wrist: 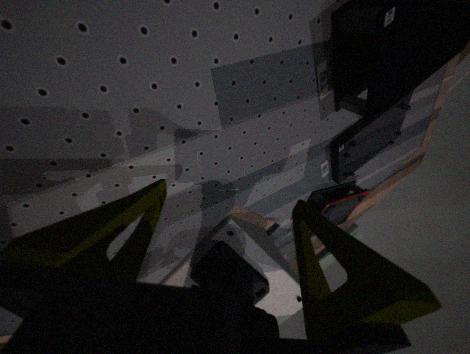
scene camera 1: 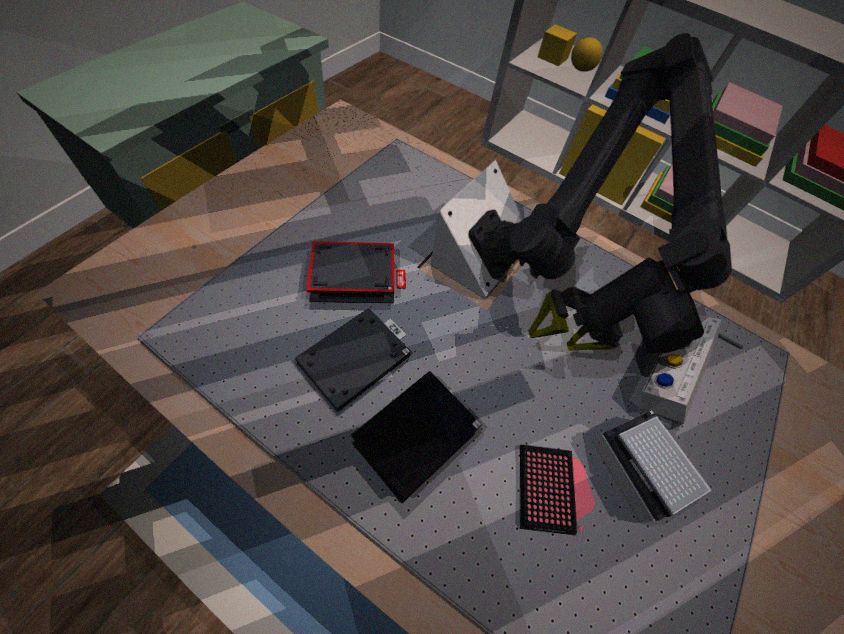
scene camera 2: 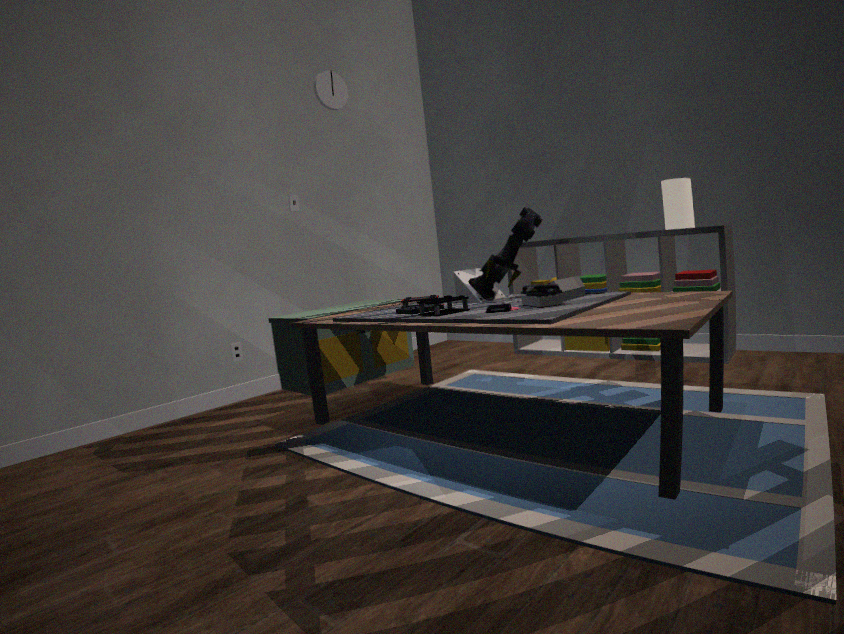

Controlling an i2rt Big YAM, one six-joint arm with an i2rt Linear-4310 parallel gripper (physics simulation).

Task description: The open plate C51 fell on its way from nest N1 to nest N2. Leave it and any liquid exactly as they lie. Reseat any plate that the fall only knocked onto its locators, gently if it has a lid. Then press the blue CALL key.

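Places are measured from the arm's base along level axes (x ahead, y left, z up), in centimetres.
Where they show: gripper, fingertip midpoint: (wrist: 232, 196) (scene camera 1: 549, 340) (scene camera 2: 497, 282); arm's base, link origin: (wrist: 230, 276) (scene camera 1: 491, 244) (scene camera 2: 481, 289).
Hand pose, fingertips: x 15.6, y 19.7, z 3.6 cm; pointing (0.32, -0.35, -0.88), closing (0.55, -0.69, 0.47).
Note:
Things, the pixels of their top centre, and the offset from my fingertips. "pt": a spot on its surface instead. Level surfaces: height alone.
- open plate, top centre: (scene camera 1: 549, 487) (scene camera 2: 498, 306) dx +18.7, dy +12.2, dz -7.3 cm
- perforated mat with a pink spill, surface height: dz -8.7 cm
- silver-white plate, top centre: (scene camera 1: 668, 460) dx +7.1, dy +24.1, dz +0.0 cm
- dark nest, surface spot: (scene camera 1: 629, 453) pt dx +8.9, dy +19.1, dz -1.5 cm
- nest marked N2, top centre: (scene camera 1: 353, 352) (wrist: 377, 144) (scene camera 2: 419, 304) dx +19.8, dy -26.7, dz -5.9 cm
- large black flat-topped unit, top centre: (scene camera 1: 417, 428) (wrist: 442, 35) (scene camera 2: 442, 297) dx +24.8, dy -9.5, dz -2.8 cm
- blue key, surface spot: (scene camera 1: 664, 379) pt dx -7.4, dy +20.1, dz -1.9 cm
- key box, top centre: (scene camera 1: 696, 353) (scene camera 2: 563, 278) dx -15.0, dy +23.0, dz -0.4 cm
- red-outlined nest, top centre: (scene camera 1: 352, 263) (wrist: 338, 216) (scene camera 2: 420, 296) dx +6.0, dy -38.6, dz -4.2 cm
- small red tag, surface spot: (scene camera 1: 401, 279) pt dx +0.2, dy -30.7, dz -8.6 cm
- yellow key, top centre: (scene camera 1: 677, 358) dx -12.7, dy +20.7, dz -1.3 cm
The open plate (scene camera 1: 547, 489), black with pink-red wells, lies on the perforated mat with a pink spill (scene camera 1: 583, 487) beside it. A silver-white plate (scene camera 1: 665, 464) sits over a dark nest (scene camera 1: 629, 453) at the right and sticks out past its right side; its exact seating cannot be told. The nest marked N2 (scene camera 1: 353, 359) (wrist: 372, 142) shows corner studs and no plate. A large black flat-topped unit (scene camera 1: 416, 435) stands beside it. The blue key (scene camera 1: 664, 379) is on the key box (scene camera 1: 672, 404). My gripper (scene camera 1: 549, 341) (wrist: 232, 196) is open and empty, left of the key box, over the mat.
A red-outlined nest (scene camera 1: 351, 266) (wrist: 345, 205) with a small red tag (scene camera 1: 401, 279) stands at the upper left. The white mounting bracket (scene camera 1: 470, 235) is by the arm's base. A yellow key (scene camera 1: 674, 359) sits behind the blue one. My forearm overhangs the far end of the key box.

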